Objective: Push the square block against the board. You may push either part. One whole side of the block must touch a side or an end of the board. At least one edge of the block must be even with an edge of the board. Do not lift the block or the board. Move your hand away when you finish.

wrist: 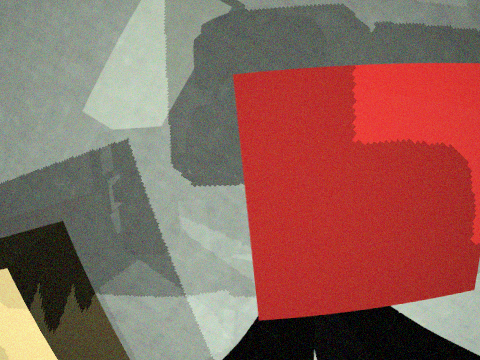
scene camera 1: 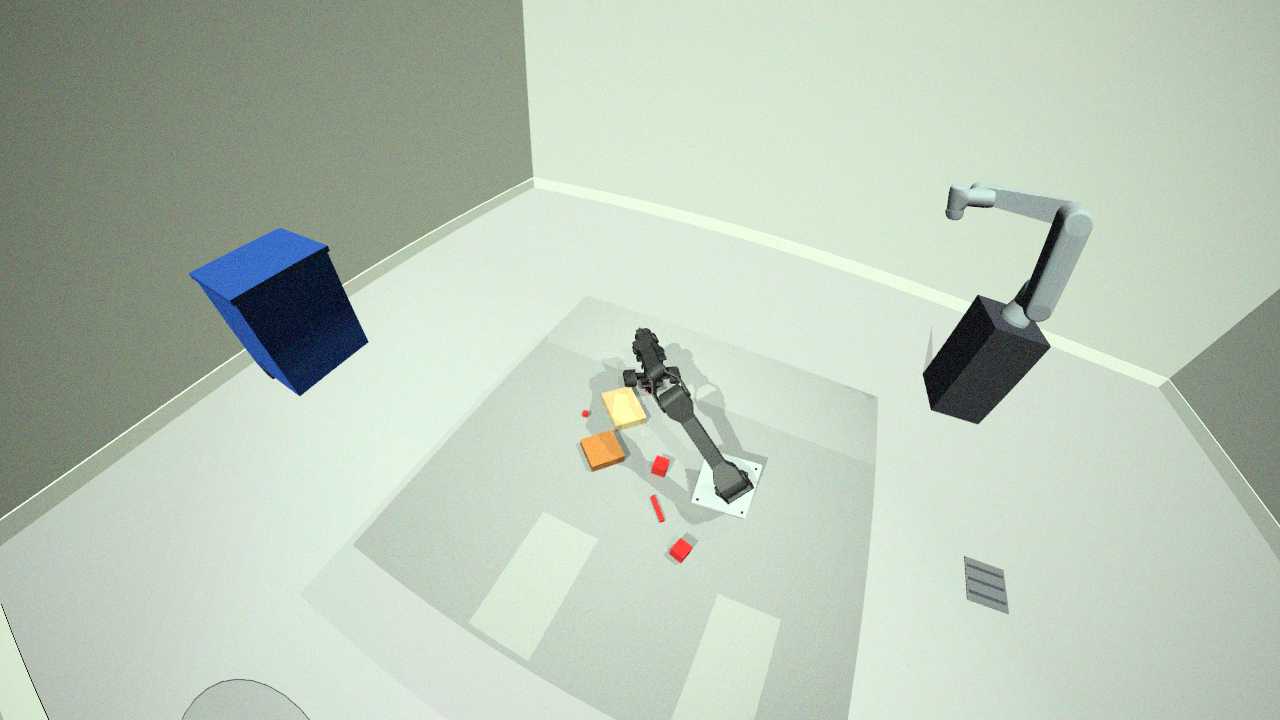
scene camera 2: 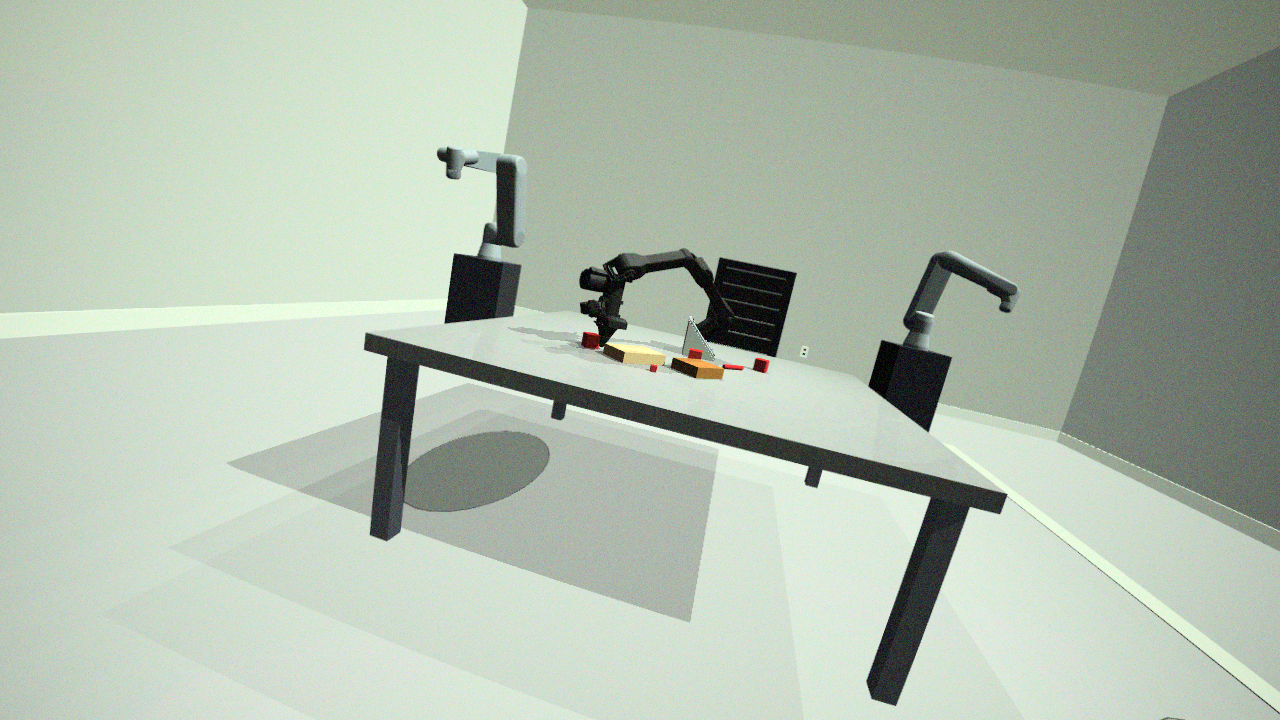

Labels:
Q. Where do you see a square block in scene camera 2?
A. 697, 368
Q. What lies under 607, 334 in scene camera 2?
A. The gripper.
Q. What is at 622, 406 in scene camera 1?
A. A board.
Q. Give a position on a board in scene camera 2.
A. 630, 354

